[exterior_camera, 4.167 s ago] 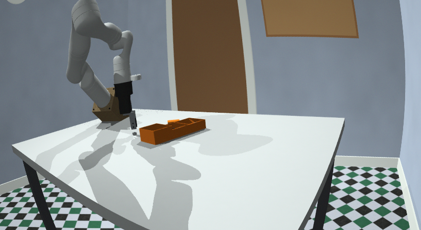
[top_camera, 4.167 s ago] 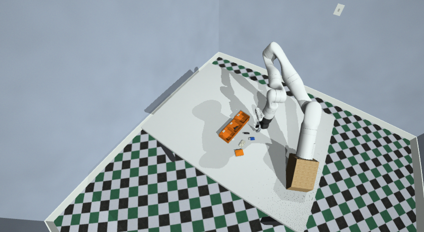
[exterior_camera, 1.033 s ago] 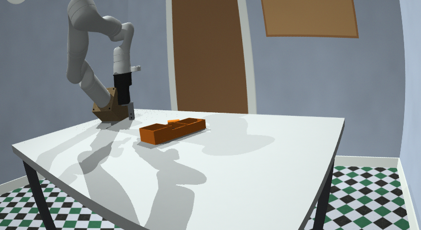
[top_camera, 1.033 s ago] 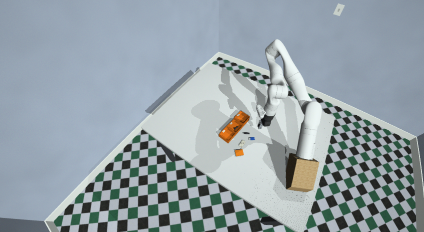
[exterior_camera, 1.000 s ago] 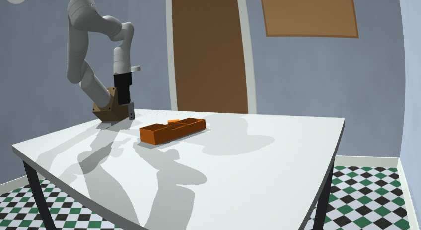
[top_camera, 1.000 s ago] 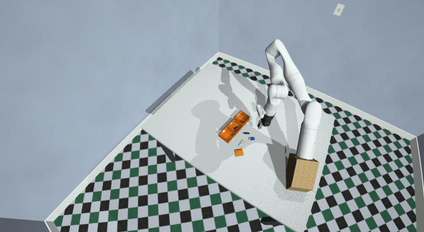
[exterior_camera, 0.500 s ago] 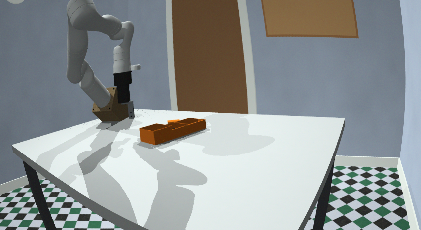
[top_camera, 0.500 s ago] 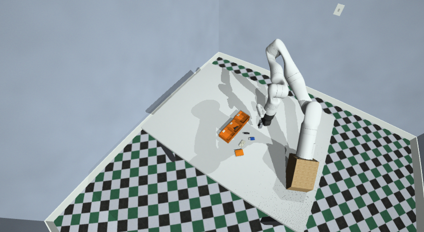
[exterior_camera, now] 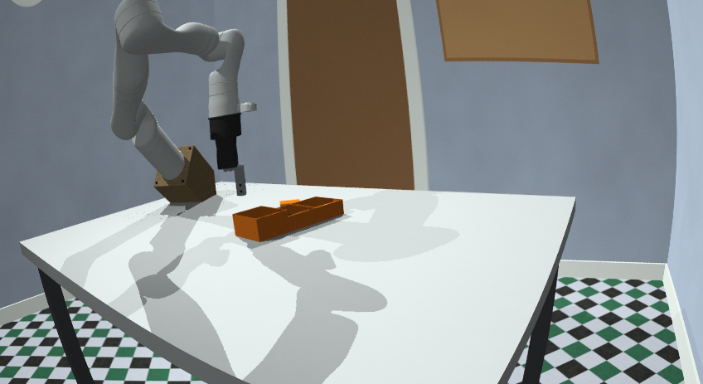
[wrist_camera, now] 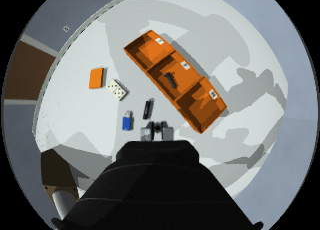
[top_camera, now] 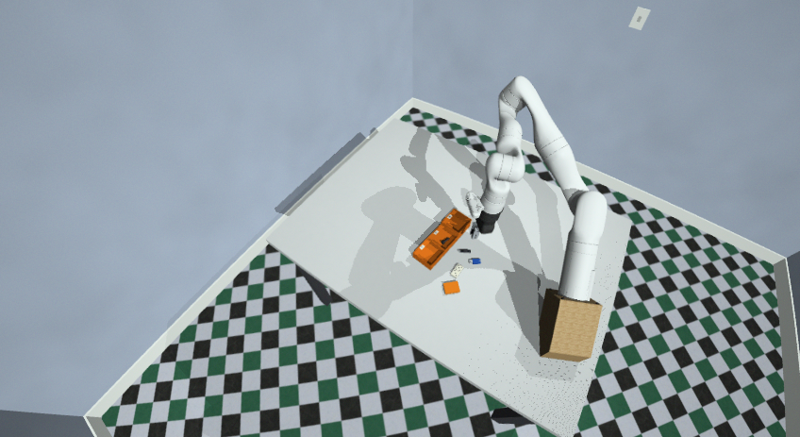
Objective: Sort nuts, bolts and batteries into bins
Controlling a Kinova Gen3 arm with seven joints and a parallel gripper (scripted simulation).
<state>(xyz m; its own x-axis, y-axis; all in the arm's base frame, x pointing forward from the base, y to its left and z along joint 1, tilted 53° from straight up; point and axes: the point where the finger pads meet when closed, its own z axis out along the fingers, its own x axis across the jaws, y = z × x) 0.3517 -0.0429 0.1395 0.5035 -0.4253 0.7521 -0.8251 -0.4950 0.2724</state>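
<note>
The orange bin is 110 mm ahead of my hand, 60 mm below it and 20 mm to the left of it. From my hand the other things lie so: bolt (100 mm ahead, 70 mm below, 30 mm to the left); grey nut (20 mm below); black cylinder (80 mm below, 40 mm to the left, 10 mm ahead).
</note>
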